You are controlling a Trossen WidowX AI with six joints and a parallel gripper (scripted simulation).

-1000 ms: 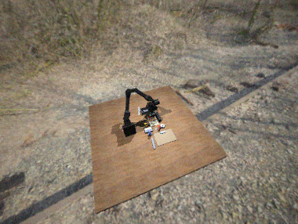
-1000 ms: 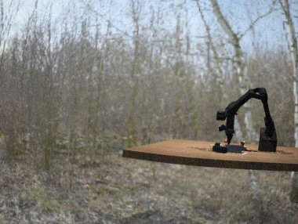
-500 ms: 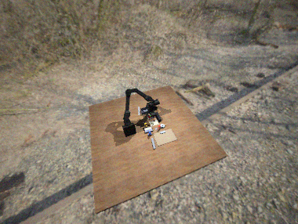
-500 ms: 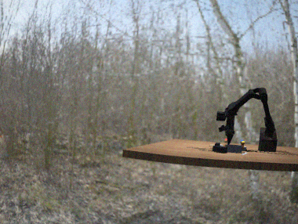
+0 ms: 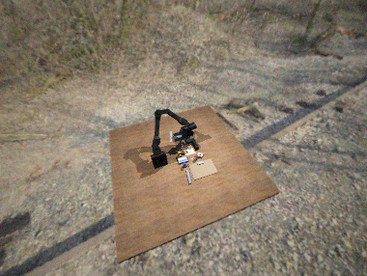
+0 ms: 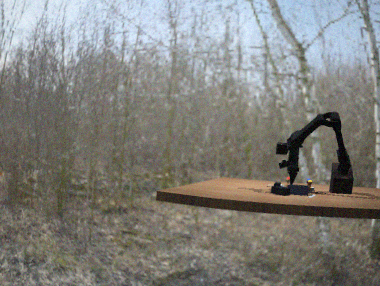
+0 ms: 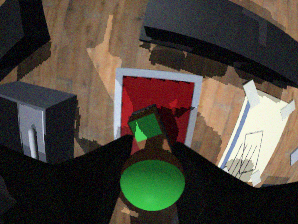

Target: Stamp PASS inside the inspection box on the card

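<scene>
My gripper tip is now right at the green-knobbed stamp. From my gripper tip the other things lie so: card: 10 mm ahead, 110 mm to the right, 40 mm below; then long black block: 80 mm ahead, 40 mm to the right, 20 mm below; then red ink pad: 30 mm below.
</scene>
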